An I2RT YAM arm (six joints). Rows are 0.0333 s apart.
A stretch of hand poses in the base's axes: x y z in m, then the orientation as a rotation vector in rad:
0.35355, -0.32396, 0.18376, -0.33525, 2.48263, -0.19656
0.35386, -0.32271, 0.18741, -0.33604, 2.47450, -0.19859
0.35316, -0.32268, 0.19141, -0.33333, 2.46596, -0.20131
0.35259, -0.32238, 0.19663, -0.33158, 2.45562, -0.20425
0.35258, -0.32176, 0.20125, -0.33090, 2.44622, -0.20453
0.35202, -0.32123, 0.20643, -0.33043, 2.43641, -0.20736
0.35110, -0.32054, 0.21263, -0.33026, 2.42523, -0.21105
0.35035, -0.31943, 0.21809, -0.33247, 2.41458, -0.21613
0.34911, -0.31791, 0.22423, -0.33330, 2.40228, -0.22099
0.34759, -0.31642, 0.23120, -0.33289, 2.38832, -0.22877
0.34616, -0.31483, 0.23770, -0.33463, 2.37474, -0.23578
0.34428, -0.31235, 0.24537, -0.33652, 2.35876, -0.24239
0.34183, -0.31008, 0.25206, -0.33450, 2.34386, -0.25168
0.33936, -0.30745, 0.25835, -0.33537, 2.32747, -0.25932
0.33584, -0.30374, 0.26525, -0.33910, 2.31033, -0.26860
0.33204, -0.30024, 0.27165, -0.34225, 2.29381, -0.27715
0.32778, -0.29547, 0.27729, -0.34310, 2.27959, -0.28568
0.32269, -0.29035, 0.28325, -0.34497, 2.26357, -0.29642
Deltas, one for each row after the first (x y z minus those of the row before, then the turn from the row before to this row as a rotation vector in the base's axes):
0.00031, 0.00125, 0.00365, -0.00130, -0.00793, 0.00133
-0.00070, 0.00003, 0.00400, -0.00091, -0.00891, -0.00123
-0.00057, 0.00030, 0.00522, -0.00124, -0.01053, -0.00034
-0.00001, 0.00062, 0.00462, 0.00035, -0.00934, 0.00093
-0.00056, 0.00053, 0.00518, -0.00154, -0.00980, 0.00050
-0.00092, 0.00069, 0.00620, -0.00220, -0.01112, 0.00070
-0.00075, 0.00111, 0.00546, -0.00389, -0.01026, 0.00193
-0.00124, 0.00152, 0.00614, -0.00332, -0.01209, 0.00128
-0.00152, 0.00149, 0.00697, -0.00506, -0.01400, -0.00012
-0.00143, 0.00159, 0.00650, -0.00517, -0.01323, 0.00154
-0.00188, 0.00248, 0.00767, -0.00491, -0.01552, 0.00217
-0.00245, 0.00227, 0.00669, -0.00576, -0.01520, -0.00155
-0.00247, 0.00263, 0.00629, -0.00546, -0.01608, 0.00121
-0.00352, 0.00371, 0.00690, -0.00759, -0.01632, 0.00285
-0.00380, 0.00350, 0.00640, -0.00695, -0.01577, 0.00256
-0.00426, 0.00477, 0.00564, -0.00628, -0.01392, 0.00053
-0.00509, 0.00512, 0.00596, -0.00826, -0.01550, 0.00085

